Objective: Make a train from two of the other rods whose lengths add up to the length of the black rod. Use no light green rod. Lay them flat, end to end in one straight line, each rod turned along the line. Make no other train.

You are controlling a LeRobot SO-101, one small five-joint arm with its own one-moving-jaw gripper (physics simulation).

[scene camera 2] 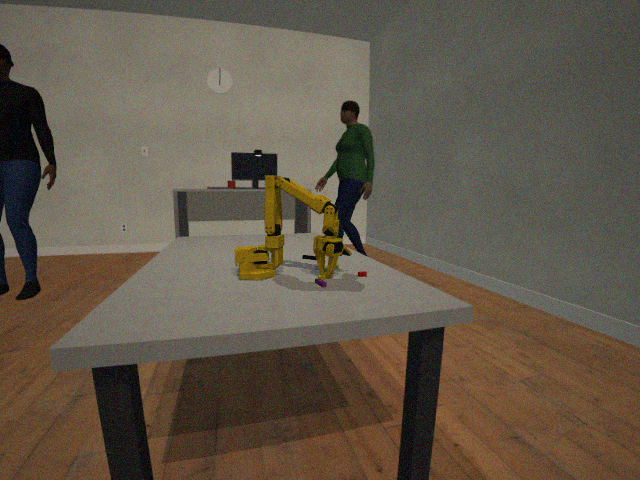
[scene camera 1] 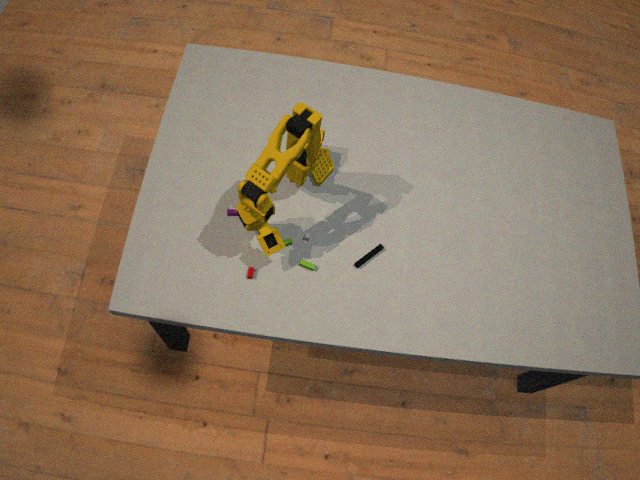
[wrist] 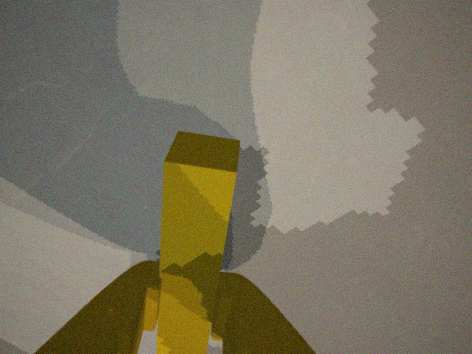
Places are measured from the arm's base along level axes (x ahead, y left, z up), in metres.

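Pixels of known places: hand at its tool point: (scene camera 2: pixel 323 275) (wrist: pixel 162 287); arm's base at its link origin: (scene camera 2: pixel 263 274) (scene camera 1: pixel 306 173).
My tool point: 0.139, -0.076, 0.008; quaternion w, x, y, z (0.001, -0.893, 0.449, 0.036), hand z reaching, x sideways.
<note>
Ahead of a thing's pixels: the offset from my tool point to its top centre, as dx, dy, dz. Level surfaces: height alone.
My gripper (scene camera 2: pixel 324 275) (wrist: pixel 190 272) is shut on the yellow rod @[+0.005, -0.002, +0.002] (wrist: pixel 196 215), with a jaw pressing on each side. The rod is low at the table; whether it touches the top is not clear. In scene camera 1 the arm hides it. The purple rod @[-0.022, -0.052, +0.002] (scene camera 1: pixel 232 212) (scene camera 2: pixel 320 282) lies flat near the jaw tips. The red rod @[+0.102, -0.003, +0.002] (scene camera 1: pixel 250 272) (scene camera 2: pixel 362 273) lies apart, toward the near edge in scene camera 1. The black rod @[+0.031, +0.224, +0.002] (scene camera 1: pixel 369 256) (scene camera 2: pixel 309 256) lies to the right in scene camera 1. A light green rod @[+0.069, +0.104, +0.002] (scene camera 1: pixel 307 265) lies between red and black. Another green rod @[+0.030, +0.053, +0.002] (scene camera 1: pixel 287 241) is partly hidden by the gripper's body.
The arm's base (scene camera 1: pixel 323 166) (scene camera 2: pixel 255 271) stands on the grey table @[dz -0.008] (scene camera 1: pixel 465 217) (scene camera 2: pixel 206 310), behind the rods in scene camera 1. The arm's shadows fall over part of the rod area. Two people, a desk and a monitor (scene camera 2: pixel 253 166) are in the background.
</note>
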